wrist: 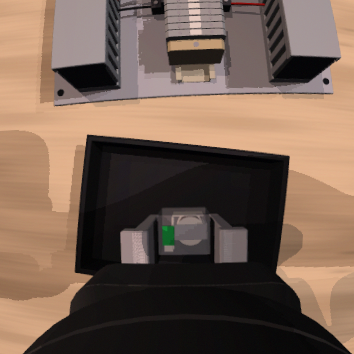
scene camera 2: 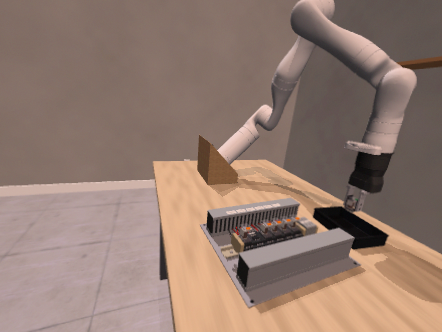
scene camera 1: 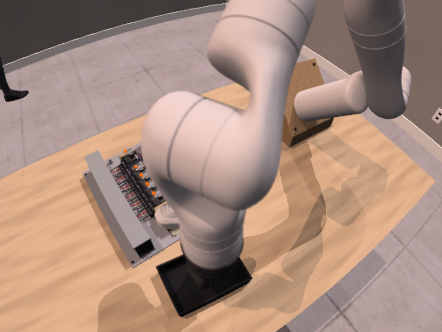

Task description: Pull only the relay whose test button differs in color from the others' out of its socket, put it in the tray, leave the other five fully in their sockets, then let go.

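Where they show: gripper, fingertip midpoint: (wrist: pixel 183 231) (scene camera 2: pixel 351 208); arm's base at its link origin: (scene camera 2: pixel 222 158) (scene camera 1: pixel 305 105).
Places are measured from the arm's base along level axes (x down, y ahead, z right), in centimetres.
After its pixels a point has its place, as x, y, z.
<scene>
The relay with the green test button (wrist: pixel 185 232) {-1.5, 44.9, -30.3} (scene camera 2: pixel 351 202) {-0.5, 45.5, -29.4} is between the two fingers of my gripper (wrist: pixel 183 231) {1.7, 44.9, -30.8} (scene camera 2: pixel 355 199), which is shut on it. In the wrist view both show against the inside of the black tray (wrist: pixel 83 200) {5.7, 53.0, -30.7} (scene camera 2: pixel 370 241) {7.2, 53.2, -30.7} (scene camera 1: pixel 170 295) {5.7, 52.9, -32.3}, near its lower side; they hang low over it. The exact gap to the tray floor cannot be told. In scene camera 1 the arm hides the fingers and relay. Several relays with orange buttons (scene camera 1: pixel 141 175) {2.3, 50.0, -4.6} (scene camera 2: pixel 279 223) {2.4, 50.5, -4.4} stand in the socket row, with a gap after the first one.
The grey panel (scene camera 1: pixel 157 252) {9.0, 52.4, -21.3} (scene camera 2: pixel 240 295) {9.0, 63.6, 8.9} (wrist: pixel 135 95) {8.9, 51.1, -20.8} with its two tall wire ducts (scene camera 1: pixel 120 205) {2.9, 56.7, -10.3} (scene camera 2: pixel 300 257) {4.2, 60.3, -4.6} (wrist: pixel 82 35) {2.9, 54.7, -18.4} lies beside the tray. Terminal blocks with a beige end piece (wrist: pixel 196 51) {5.7, 46.2, -17.2} stand at its near end. A brown wedge-shaped box (scene camera 1: pixel 305 82) {-4.6, -2.4, 5.0} (scene camera 2: pixel 217 167) {1.4, 9.3, 4.1} stands farther off.
</scene>
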